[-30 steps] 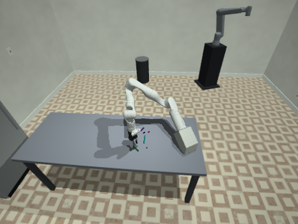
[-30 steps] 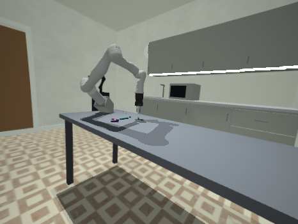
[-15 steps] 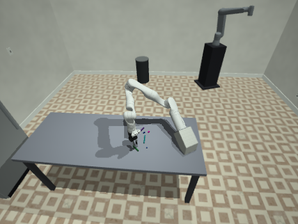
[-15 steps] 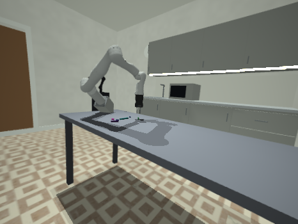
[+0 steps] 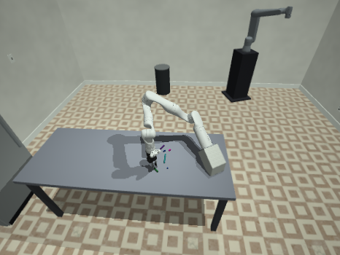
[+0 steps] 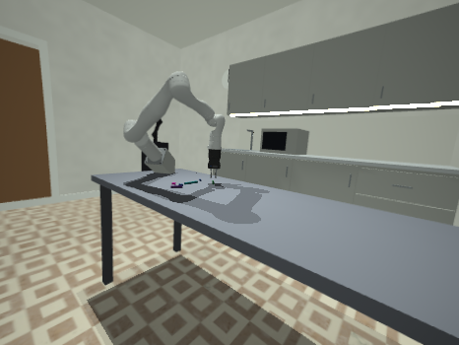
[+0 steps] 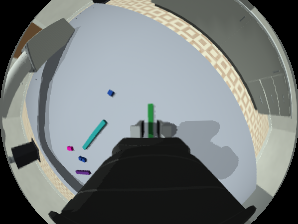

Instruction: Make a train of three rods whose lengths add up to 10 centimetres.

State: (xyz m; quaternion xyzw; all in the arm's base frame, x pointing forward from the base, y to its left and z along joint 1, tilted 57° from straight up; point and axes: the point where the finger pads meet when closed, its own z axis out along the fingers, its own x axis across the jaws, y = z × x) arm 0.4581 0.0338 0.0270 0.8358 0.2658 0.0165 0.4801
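The green rod lies 50 mm below my hand. From my hand the other things lie so: magenta rod 170 mm to the right, 170 mm behind, 50 mm below; turquoise rod 110 mm behind, 90 mm to the right, 50 mm below; purple rod 230 mm to the right, 110 mm behind, 50 mm below.
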